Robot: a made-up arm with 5 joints.
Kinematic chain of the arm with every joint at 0, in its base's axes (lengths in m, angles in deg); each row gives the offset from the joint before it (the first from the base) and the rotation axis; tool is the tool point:
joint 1: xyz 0 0 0.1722 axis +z
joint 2: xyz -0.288 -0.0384 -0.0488 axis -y
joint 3: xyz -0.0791 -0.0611 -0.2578 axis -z
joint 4: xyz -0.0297 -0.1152 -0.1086 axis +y
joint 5: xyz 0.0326 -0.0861 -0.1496 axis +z
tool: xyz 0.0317 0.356 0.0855
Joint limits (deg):
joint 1: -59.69..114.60
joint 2: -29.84..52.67
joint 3: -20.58..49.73
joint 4: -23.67..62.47
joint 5: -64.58..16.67
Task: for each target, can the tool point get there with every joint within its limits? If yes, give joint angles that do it. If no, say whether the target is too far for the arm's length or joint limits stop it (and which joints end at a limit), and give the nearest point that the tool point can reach.
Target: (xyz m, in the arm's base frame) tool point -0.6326 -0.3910 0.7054
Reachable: no: joint limits stop it (at a limit: joint 1, joint 2, joint 4, joint 5) | nearest point -0.2613 -0.1989 0.0957 | short by 0.739 m
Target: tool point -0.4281 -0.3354 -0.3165
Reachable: yes | joints 42.98 -20.47 3.52 55.04 -8.96
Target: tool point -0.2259 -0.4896 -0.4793
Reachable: yes | joints 46.02 -23.43 40.97 47.02 -47.25
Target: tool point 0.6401 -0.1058 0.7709
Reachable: no: joint limits stop it (at a limit: joint 2, joint 4, joint 5) | nearest point 0.2839 -0.0469 0.1222 | short by 0.742 m
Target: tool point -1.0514 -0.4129 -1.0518
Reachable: no: too far | nearest point -0.6759 -0.2655 -0.4795 | short by 0.700 m
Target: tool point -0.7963 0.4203 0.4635
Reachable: no: joint limits stop it (at a limit: joint 2, joint 3, joint 4, joint 5) | nearest point -0.5897 0.3112 -0.0759 | short by 0.588 m
